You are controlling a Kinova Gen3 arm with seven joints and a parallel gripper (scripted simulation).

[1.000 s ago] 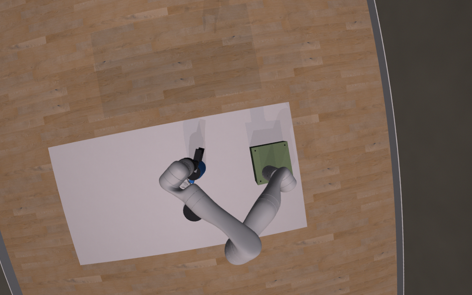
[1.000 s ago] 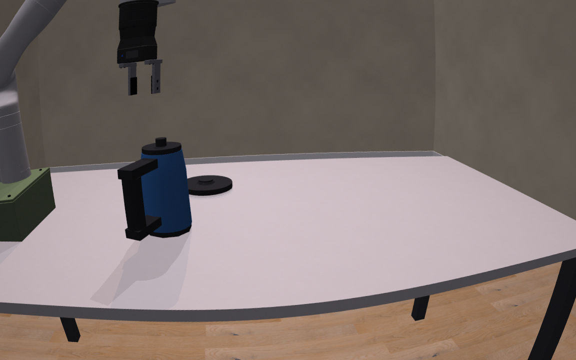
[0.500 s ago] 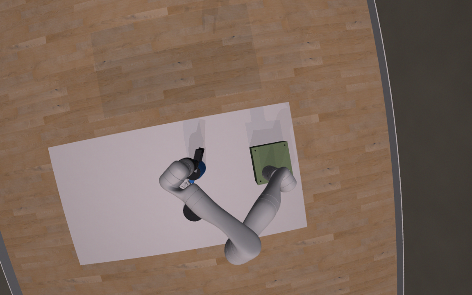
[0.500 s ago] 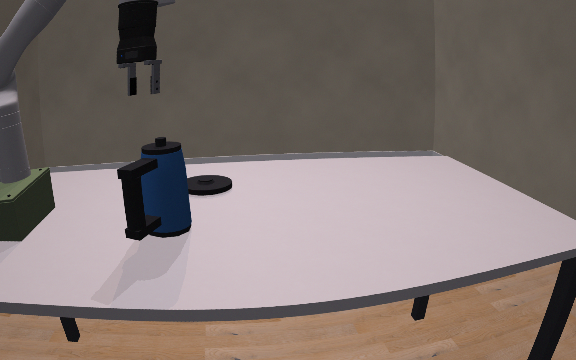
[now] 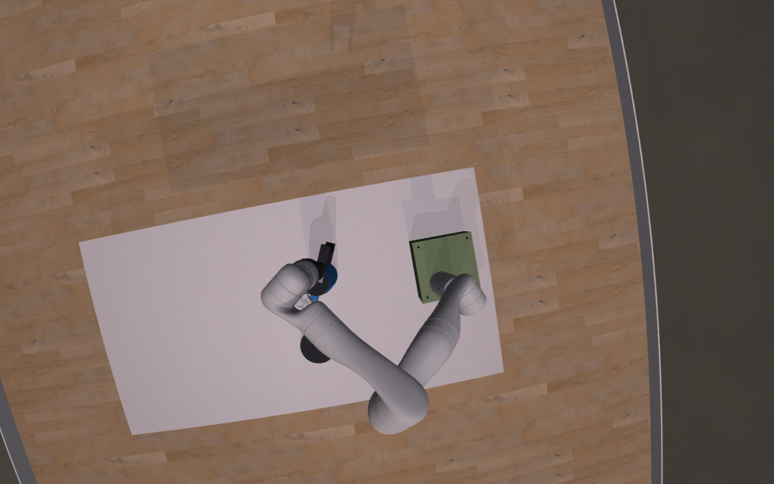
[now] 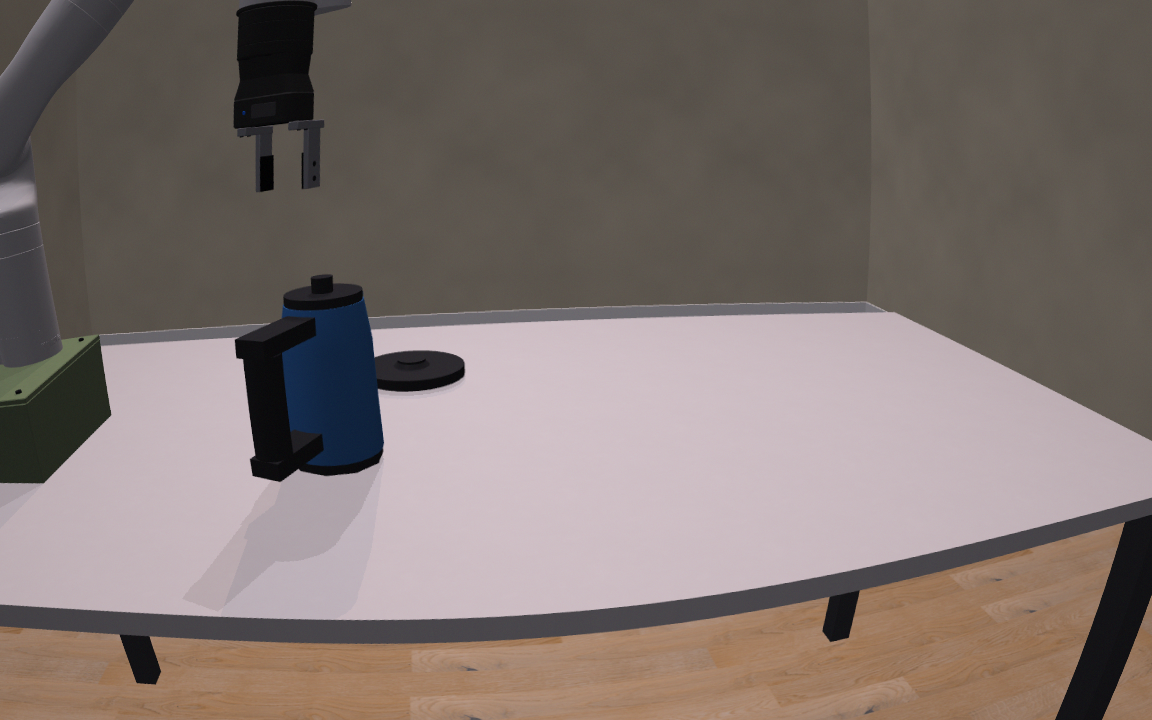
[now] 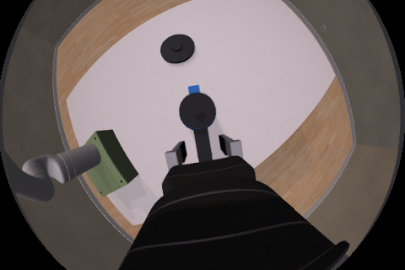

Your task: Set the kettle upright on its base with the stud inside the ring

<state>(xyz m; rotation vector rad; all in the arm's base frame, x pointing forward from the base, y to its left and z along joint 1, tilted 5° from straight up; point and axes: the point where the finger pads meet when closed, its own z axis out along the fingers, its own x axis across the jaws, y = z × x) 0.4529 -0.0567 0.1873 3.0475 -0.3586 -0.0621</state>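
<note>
My gripper is now 21 cm above the blue kettle, 2 cm to the right of it and 1 cm short of it. From my hand the other things lie so: round black base: 35 cm to the left, 30 cm below, 4 cm ahead.
</note>
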